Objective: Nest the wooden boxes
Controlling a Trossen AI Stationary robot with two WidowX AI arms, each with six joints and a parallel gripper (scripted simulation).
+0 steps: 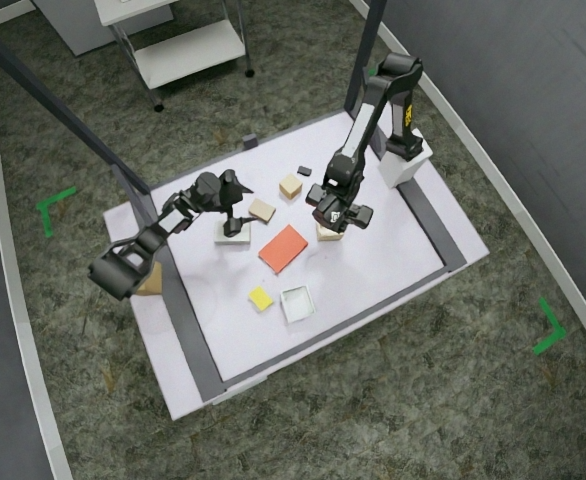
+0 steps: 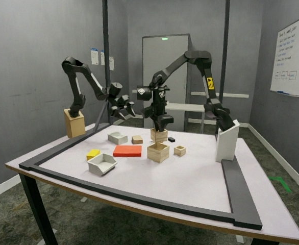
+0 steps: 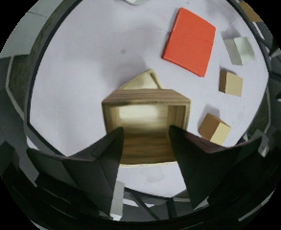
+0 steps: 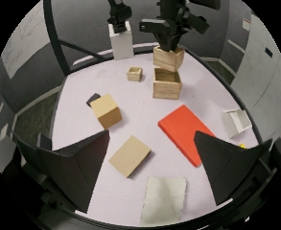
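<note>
Now: left hand 60 mm above the mid-sized wooden box. Round my left hand: biggest wooden box 150 mm below; then flat red block 170 mm to the right, 160 mm below; then small wooden box 160 mm below, 100 mm to the left, 80 mm behind.
</note>
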